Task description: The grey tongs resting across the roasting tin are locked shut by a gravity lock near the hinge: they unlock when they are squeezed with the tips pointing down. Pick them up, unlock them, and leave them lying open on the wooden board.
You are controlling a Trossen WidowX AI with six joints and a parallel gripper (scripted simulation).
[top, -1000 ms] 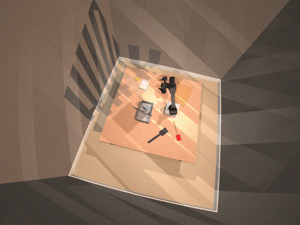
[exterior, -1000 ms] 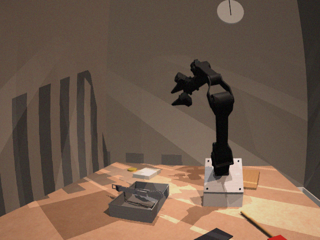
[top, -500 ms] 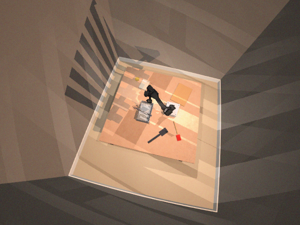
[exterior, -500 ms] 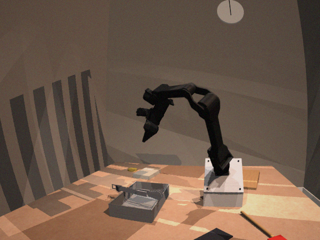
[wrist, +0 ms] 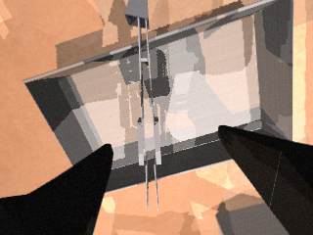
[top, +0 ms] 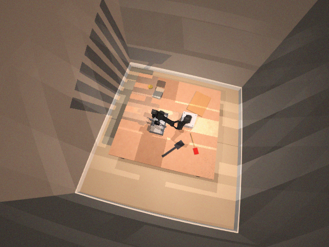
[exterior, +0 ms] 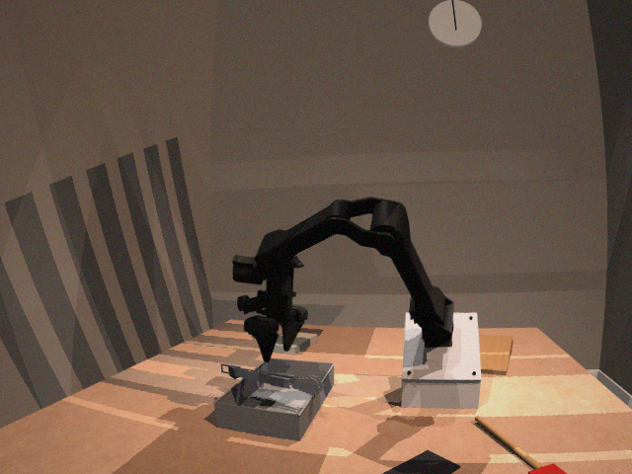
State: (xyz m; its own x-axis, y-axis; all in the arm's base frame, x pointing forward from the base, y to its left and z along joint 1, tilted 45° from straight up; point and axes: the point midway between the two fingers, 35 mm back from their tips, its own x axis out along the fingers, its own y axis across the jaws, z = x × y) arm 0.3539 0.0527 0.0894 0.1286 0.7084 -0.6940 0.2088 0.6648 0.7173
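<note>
My gripper tip is now 9 cm above the grey roasting tin and 1 cm to the left of it. Round my gripper tip: black spatula 28 cm to the left, 25 cm behind, 12 cm below; then pale block 48 cm to the right, 11 cm below, 9 cm ahead; then red-headed tool 50 cm behind, 21 cm to the left, 12 cm below.
</note>
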